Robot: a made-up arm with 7 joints.
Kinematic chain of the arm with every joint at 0, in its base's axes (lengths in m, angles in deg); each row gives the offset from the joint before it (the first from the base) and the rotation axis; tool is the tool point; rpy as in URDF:
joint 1: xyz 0 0 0.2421 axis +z
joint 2: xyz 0 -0.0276 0.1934 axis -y
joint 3: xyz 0 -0.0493 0.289 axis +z
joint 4: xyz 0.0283 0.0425 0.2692 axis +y
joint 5: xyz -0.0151 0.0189 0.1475 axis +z
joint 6: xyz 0 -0.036 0.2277 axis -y
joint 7: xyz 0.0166 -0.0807 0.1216 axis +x
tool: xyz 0 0 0 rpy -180 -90 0
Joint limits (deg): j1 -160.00..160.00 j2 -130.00..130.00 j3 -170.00..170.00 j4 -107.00..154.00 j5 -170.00..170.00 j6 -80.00..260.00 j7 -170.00..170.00
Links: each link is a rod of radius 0.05 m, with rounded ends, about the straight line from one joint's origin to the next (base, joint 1, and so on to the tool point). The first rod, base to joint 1, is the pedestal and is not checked.
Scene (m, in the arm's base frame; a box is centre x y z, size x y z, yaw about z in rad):
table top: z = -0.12
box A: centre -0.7 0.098 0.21 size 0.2 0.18 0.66 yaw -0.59
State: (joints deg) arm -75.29 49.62 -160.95 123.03 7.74 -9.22 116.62
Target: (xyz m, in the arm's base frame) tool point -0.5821 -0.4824 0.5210
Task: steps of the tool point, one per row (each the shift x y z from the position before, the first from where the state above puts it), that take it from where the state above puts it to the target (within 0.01 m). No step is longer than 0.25 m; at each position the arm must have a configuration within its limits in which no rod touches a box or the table.
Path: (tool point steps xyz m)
1: -0.0671 -0.1177 0.0315
2: -0.0246 -0.1189 0.0330
3: 0.0117 -0.1058 0.0333
4: -0.1401 -0.1416 0.0010
5: -0.0792 -0.1983 0.0474
6: -0.0021 -0.2084 0.0872

